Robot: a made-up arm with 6 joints.
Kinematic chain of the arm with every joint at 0, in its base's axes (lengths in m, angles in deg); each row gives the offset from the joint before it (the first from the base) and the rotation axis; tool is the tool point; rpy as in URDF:
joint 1: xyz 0 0 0.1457 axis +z
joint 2: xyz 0 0 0 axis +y
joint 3: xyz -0.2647 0 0.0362 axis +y
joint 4: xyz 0.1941 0 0.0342 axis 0.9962 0 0.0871
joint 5: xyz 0 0 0 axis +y
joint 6: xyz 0.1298 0 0.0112 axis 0.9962 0 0.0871
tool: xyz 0 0 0 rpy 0 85 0
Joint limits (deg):
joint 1: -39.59..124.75
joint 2: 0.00..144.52
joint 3: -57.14..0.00
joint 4: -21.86..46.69
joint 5: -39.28..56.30
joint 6: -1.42..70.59
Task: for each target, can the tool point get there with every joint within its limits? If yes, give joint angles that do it. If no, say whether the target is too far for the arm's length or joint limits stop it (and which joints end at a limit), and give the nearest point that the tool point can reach.
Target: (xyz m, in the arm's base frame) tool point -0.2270 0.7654 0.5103
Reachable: no: too far | nearest point -0.1051 0.3543 0.3145 | short by 0.471 m
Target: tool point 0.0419 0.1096 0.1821
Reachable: yes | joints 67.28 47.04 -6.33 29.42 3.26 54.30
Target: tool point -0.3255 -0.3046 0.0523
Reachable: no: joint limits stop it (at a limit: joint 1, joint 2, joint 4, joint 5) | nearest point -0.0728 -0.0335 0.1091 | short by 0.375 m
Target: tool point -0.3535 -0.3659 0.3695
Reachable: no: joint limits stop it (at a limit: joint 2, joint 3, joint 5) | nearest point -0.1485 -0.1537 0.4912 | short by 0.319 m
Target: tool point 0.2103 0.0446 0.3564
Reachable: yes | joints 10.32 58.00 -46.01 30.83 5.24 51.59
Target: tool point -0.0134 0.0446 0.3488
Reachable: yes | joints 81.09 11.87 -35.03 19.86 27.08 24.84
